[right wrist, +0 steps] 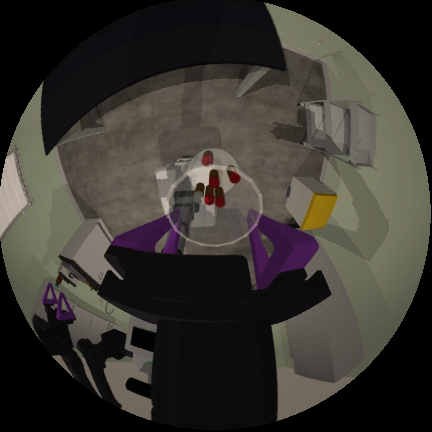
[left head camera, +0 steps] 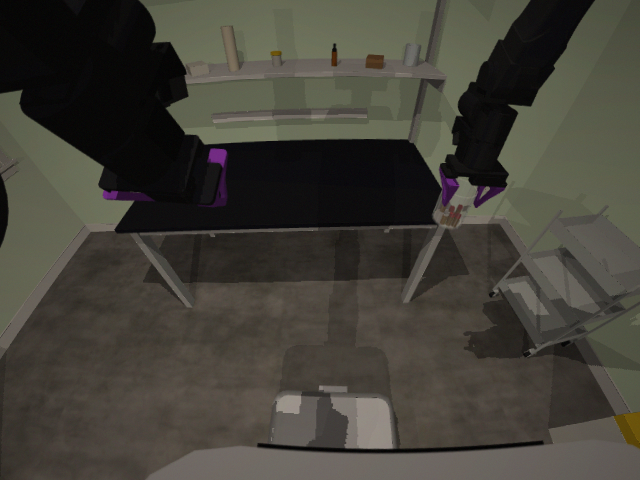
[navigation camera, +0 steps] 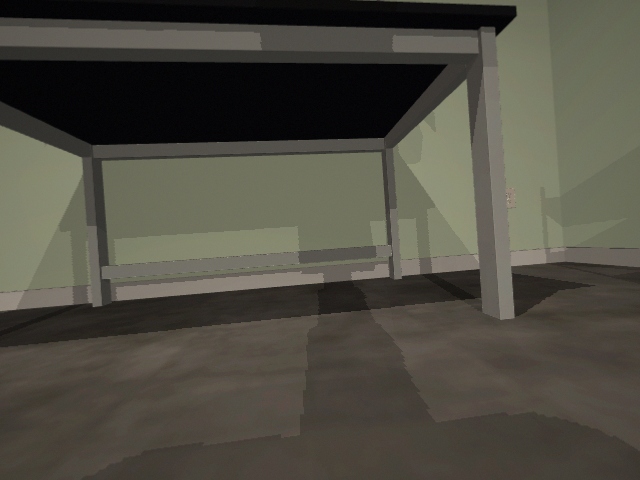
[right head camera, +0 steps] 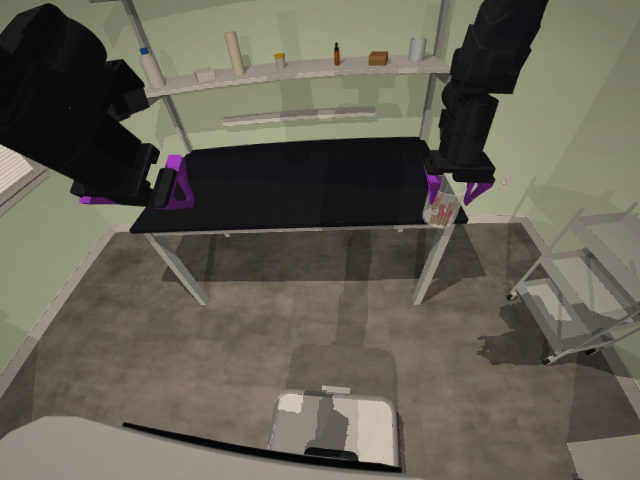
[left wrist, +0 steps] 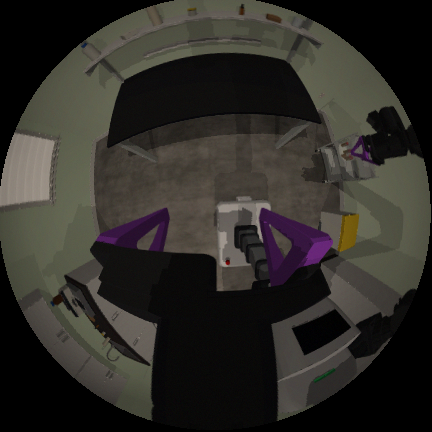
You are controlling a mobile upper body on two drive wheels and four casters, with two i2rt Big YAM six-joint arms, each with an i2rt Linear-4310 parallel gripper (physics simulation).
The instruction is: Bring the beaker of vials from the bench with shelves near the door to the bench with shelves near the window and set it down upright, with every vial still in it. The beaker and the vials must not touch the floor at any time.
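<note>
The clear beaker (left head camera: 448, 217) (right head camera: 440, 212) (right wrist: 240, 220) holds several red-capped vials (left head camera: 455, 211) (right head camera: 442, 210) (right wrist: 214, 179). My right gripper (left head camera: 469, 198) (right head camera: 448, 191) (right wrist: 213, 213) is shut on the beaker and holds it roughly upright. In the head views the beaker overlaps the front right corner of the black-topped bench (left head camera: 310, 191) (right head camera: 310, 191) (left wrist: 215, 90) (right wrist: 165, 40); its height above the top is hard to tell. In the right wrist view floor shows through and below it, with the bench edge beyond. My left gripper (left wrist: 213, 212) is open and empty, left of the bench in the head views.
A shelf (left head camera: 310, 67) (right head camera: 310, 68) with bottles, boxes and a grey cup (left head camera: 412, 54) (right head camera: 417, 49) is above the bench's back. A grey cart (left head camera: 537, 253) (right head camera: 558, 255) stands at the right. A yellow-topped box (left wrist: 348, 232) (right wrist: 319, 211) stands nearer. A window (left wrist: 30, 169) is at the left.
</note>
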